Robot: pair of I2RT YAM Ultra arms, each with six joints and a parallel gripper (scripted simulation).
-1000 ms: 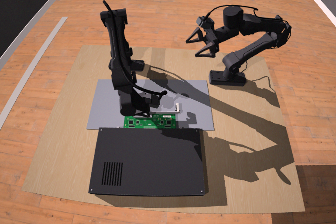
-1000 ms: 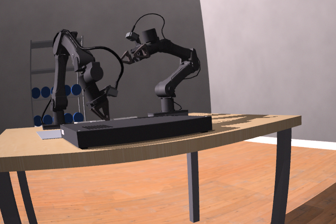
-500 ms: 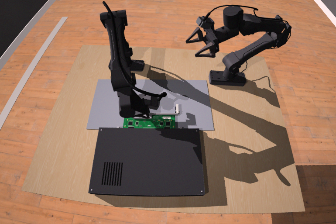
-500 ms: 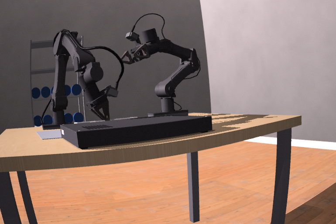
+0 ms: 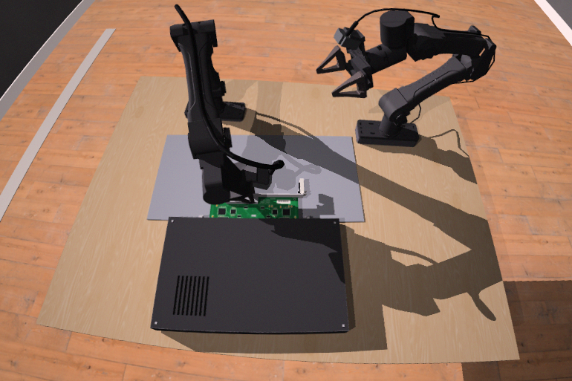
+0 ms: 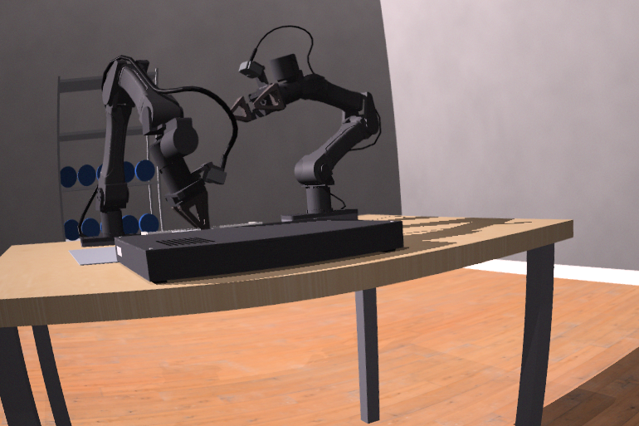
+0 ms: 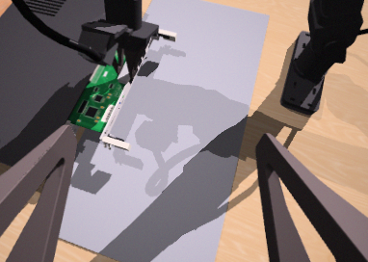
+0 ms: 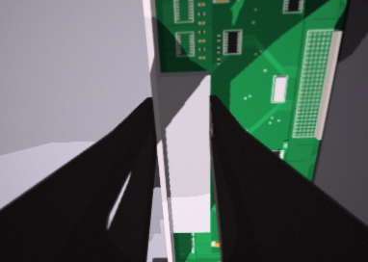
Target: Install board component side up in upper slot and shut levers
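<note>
The green board is 1 cm below my right hand and 1 cm behind it. From my right hand the other things lie so: grey mat: 10 cm behind, 6 cm below, 1 cm to the right; then black enclosure: 17 cm ahead, 4 cm to the left, 2 cm below.
</note>
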